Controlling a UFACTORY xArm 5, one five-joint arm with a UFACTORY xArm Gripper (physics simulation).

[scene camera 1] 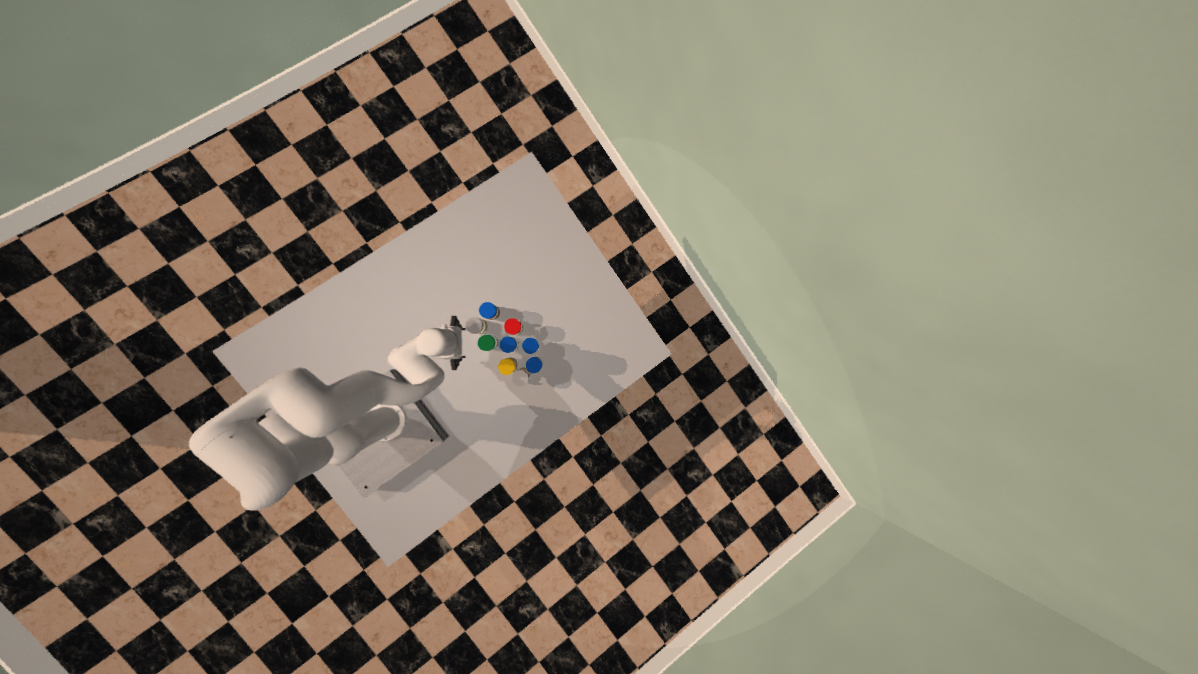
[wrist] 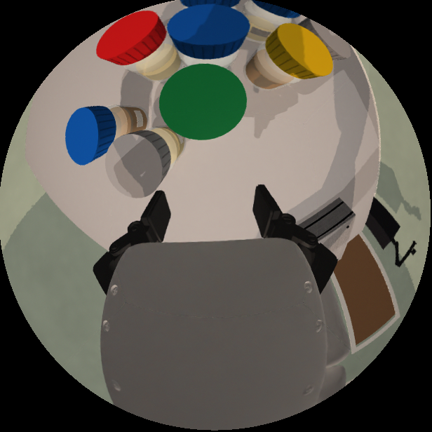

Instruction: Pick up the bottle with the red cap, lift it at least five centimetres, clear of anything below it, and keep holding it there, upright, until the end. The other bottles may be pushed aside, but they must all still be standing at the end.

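Frame: origin at the arm's base, x ahead, y left, z up, level; centimetres.
Where they show: gripper, fingertip midpoint: (scene camera 1: 460, 343); arm's base at its link origin: (scene camera 1: 385, 420).
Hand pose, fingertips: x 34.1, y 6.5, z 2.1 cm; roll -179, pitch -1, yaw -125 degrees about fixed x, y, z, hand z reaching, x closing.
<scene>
Each offset is from my fingertips to the centre of the thing. Level surfaces: height alone.
The bottle with the red cap {dx +17.0, dy -5.5, dz -3.6 cm} (scene camera 1: 512, 326) (wrist: 132, 39) stands upright in the cluster, at the upper left in the wrist view. My gripper (scene camera 1: 457, 342) (wrist: 210, 199) is open and empty, beside the cluster on the arm's side. The bottle with the green cap {dx +6.8, dy -4.9, dz -3.6 cm} (scene camera 1: 485, 342) (wrist: 203, 101) and the one with the grey cap {dx +7.1, dy +2.1, dz -3.6 cm} (scene camera 1: 475, 325) (wrist: 138, 164) are nearest the fingers. A blue-capped bottle {dx +13.5, dy +3.6, dz -3.6 cm} (scene camera 1: 487, 310) (wrist: 84, 135) stands beside the grey one. Another blue-capped bottle {dx +12.2, dy -9.5, dz -3.6 cm} (scene camera 1: 507, 344) (wrist: 208, 29) stands right behind the green one. All these stand upright.
A yellow-capped bottle {dx +7.4, dy -15.2, dz -3.6 cm} (scene camera 1: 506, 366) (wrist: 302, 50) stands at the cluster's side. Two more blue-capped bottles {dx +17.9, dy -14.2, dz -3.6 cm} (scene camera 1: 530, 345) {dx +15.0, dy -20.1, dz -3.6 cm} (scene camera 1: 533, 364) stand at the far side, with a pale bottle partly hidden near the yellow one. The light table top {dz -8.8 cm} (scene camera 1: 402, 276) (wrist: 295, 145) carries them. The arm's base plate (scene camera 1: 393, 465) lies behind the gripper.
</scene>
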